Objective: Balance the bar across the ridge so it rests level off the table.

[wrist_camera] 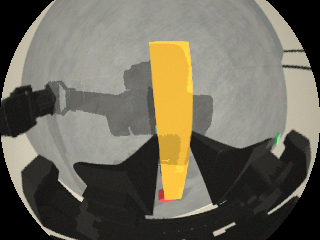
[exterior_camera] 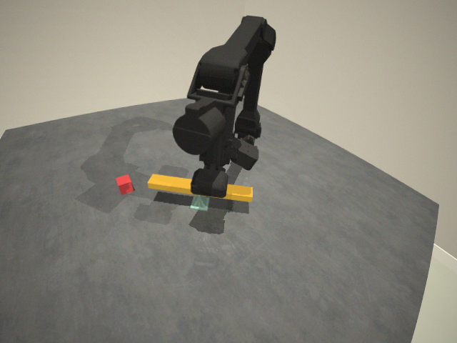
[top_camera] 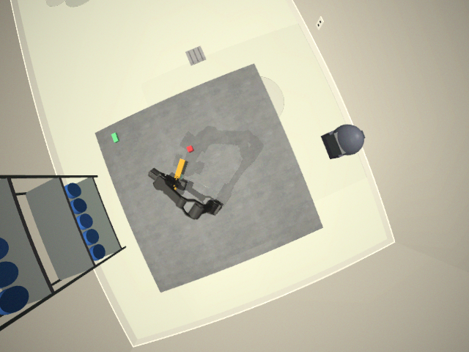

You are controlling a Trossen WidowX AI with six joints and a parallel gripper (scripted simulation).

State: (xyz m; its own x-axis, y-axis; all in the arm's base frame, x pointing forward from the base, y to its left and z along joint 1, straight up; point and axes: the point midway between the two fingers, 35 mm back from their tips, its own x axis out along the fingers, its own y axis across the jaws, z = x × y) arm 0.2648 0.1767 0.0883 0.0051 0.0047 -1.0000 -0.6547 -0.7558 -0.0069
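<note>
My gripper tip is now 2 cm to the left of the bar and 2 cm short of it. The rest, counted from my gripper tip: green block (48 cm ahead, 32 cm to the left, 5 cm below); then red cube (17 cm ahead, 16 cm to the right, 4 cm below).
</note>
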